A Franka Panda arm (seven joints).
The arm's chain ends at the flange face. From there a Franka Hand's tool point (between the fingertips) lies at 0.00 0.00 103.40 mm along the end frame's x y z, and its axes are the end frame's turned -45 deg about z.
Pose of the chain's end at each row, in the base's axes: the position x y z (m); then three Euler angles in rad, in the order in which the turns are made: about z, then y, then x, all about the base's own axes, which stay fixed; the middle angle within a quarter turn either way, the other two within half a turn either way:
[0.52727, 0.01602, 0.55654, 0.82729, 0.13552, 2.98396]
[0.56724, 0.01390, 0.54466, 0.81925, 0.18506, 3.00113]
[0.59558, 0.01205, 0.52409, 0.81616, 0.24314, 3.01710]
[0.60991, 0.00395, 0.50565, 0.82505, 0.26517, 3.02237]
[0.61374, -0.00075, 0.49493, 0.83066, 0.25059, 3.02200]
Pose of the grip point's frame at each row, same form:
[0.54124, -0.00006, 0.45536, 0.04189, 0.13552, 2.98396]
[0.58627, -0.00033, 0.44403, 0.03385, 0.18506, 3.00113]
[0.62047, -0.00041, 0.42451, 0.03076, 0.24314, 3.01710]
[0.63701, -0.00792, 0.40657, 0.03965, 0.26517, 3.02237]
[0.63938, -0.01270, 0.39548, 0.04526, 0.25059, 3.02200]

